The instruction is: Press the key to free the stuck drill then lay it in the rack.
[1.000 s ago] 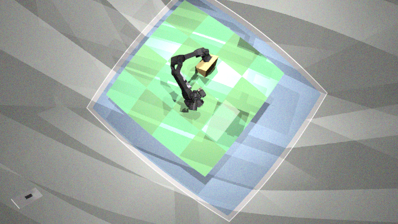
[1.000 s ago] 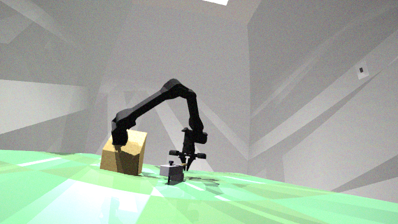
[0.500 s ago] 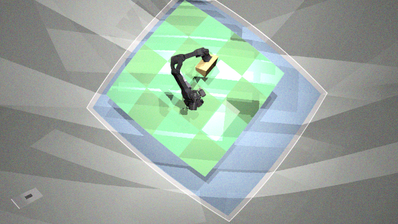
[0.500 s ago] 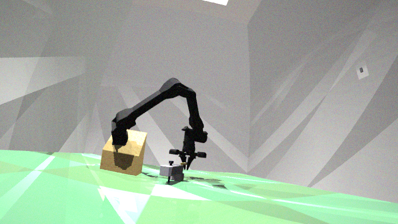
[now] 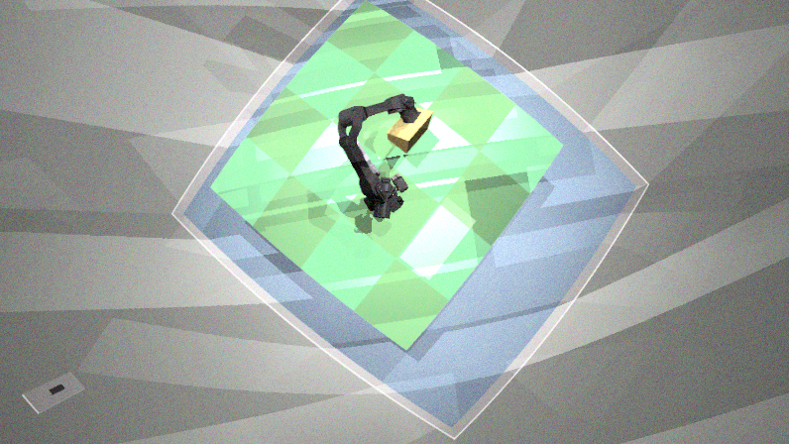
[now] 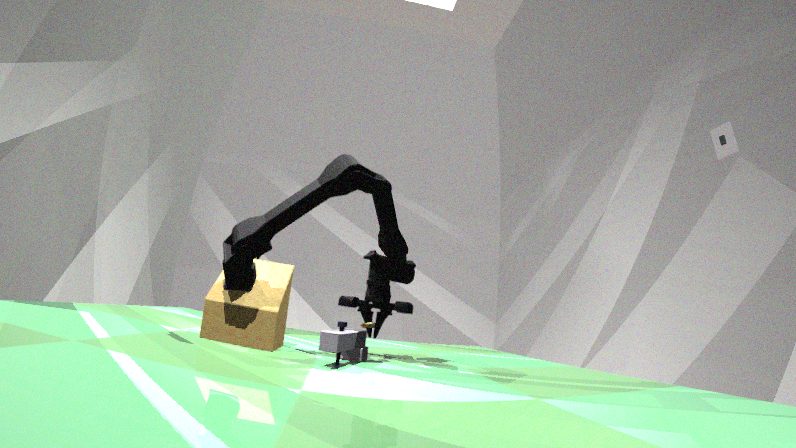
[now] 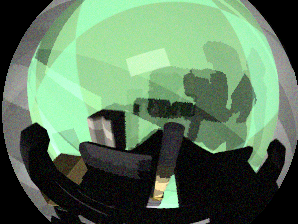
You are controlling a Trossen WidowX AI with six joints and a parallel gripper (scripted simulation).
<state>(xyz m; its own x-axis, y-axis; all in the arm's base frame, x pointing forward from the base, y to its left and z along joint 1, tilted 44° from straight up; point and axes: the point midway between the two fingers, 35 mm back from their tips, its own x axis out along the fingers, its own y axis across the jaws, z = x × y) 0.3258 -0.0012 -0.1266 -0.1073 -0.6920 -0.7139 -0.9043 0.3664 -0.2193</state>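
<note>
Right now my gripper tip is 80 mm past the grey-tan rack, 20 mm above it and 10 mm to the right of it. The rest, counted from my gripper tip: light grey shape 170 mm to the right, 80 mm behind; then thin dark stem 200 mm to the right, 100 mm behind, 10 mm above.
</note>
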